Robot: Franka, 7 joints.
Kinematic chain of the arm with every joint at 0, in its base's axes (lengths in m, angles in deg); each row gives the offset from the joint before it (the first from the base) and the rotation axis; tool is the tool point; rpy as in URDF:
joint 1: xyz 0 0 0.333 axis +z
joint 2: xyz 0 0 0 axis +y
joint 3: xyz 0 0 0.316 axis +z
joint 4: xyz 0.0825 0 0 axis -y
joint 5: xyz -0.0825 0 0.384 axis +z
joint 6: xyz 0 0 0 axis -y
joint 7: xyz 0.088 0 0 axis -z
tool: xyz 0 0 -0.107 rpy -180 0 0
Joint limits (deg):
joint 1: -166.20..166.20
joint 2: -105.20..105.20
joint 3: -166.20..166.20
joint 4: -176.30..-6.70
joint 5: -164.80..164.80
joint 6: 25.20..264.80
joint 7: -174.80..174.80
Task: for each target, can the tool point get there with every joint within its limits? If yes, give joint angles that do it. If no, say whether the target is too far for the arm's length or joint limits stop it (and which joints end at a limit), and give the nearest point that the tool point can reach.
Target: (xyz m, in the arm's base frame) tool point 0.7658 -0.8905 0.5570
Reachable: no: too far | nearest point 0.5495 -0.6389 0.4937 | short by 0.338 m
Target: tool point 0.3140 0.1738 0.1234
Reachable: yes | joints -33.20 60.76 68.72 -149.03 72.02 227.03 -125.59
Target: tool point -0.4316 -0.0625 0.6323
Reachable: yes | joints -137.68 -11.06 -36.58 -96.59 21.01 57.97 67.19
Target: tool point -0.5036 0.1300 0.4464
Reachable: yes | joints 65.84 12.26 90.83 -129.86 102.40 91.54 -36.10
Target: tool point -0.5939 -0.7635 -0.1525
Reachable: no: too far | nearest point -0.4708 -0.6052 -0.0518 | short by 0.224 m
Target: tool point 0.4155 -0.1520 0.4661
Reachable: yes | joints -8.11 -20.96 -4.19 -139.30 -67.46 113.29 134.08
